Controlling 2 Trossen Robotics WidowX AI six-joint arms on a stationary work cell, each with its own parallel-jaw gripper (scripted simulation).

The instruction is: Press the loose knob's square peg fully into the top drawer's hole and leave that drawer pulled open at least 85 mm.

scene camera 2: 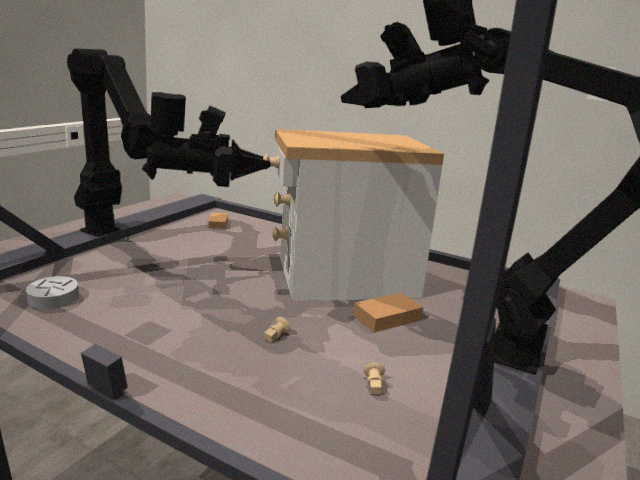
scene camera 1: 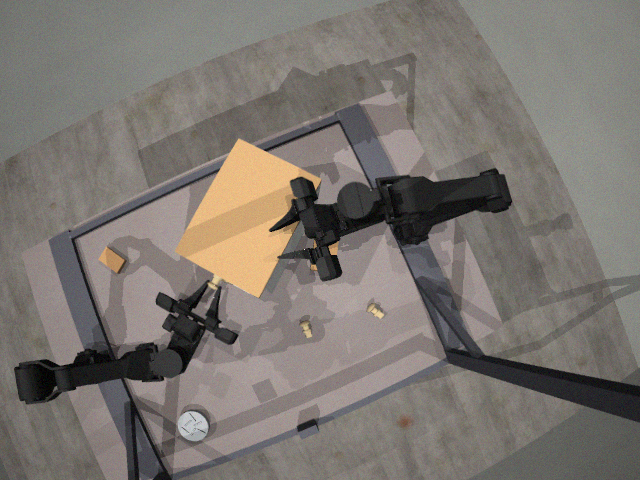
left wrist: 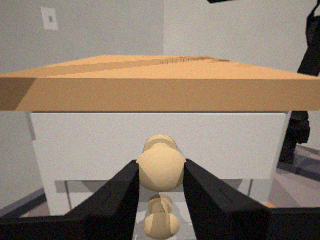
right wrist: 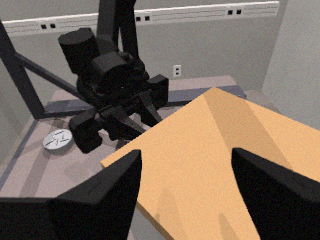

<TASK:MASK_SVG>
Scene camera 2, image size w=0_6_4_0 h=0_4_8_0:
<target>my left gripper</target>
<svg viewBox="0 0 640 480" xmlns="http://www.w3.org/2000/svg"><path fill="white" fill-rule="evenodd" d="M181 170L187 171L187 174L193 174L193 171L210 173L217 186L229 187L230 172L232 181L236 178L270 168L271 162L264 160L263 156L241 149L233 139L232 145L229 147L230 135L216 135L226 112L210 105L207 110L201 111L203 114L200 114L199 120L202 124L198 135L191 134L189 139L184 138Z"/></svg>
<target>my right gripper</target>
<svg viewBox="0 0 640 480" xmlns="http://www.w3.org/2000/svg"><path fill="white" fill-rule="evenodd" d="M432 53L426 55L421 51L416 39L405 24L396 22L386 25L385 31L380 37L394 57L394 59L390 60L390 72L386 73L385 67L378 62L367 61L356 65L355 73L358 84L341 95L341 102L361 105L365 108L378 108L383 105L406 106L406 101L412 101L409 102L410 105L425 103L430 95L441 93L434 83L430 70L430 56Z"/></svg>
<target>grey disc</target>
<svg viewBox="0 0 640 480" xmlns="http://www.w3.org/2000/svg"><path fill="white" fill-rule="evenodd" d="M78 282L73 278L65 276L54 276L36 280L26 287L28 304L37 309L55 309L67 306L79 298Z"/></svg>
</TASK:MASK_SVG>
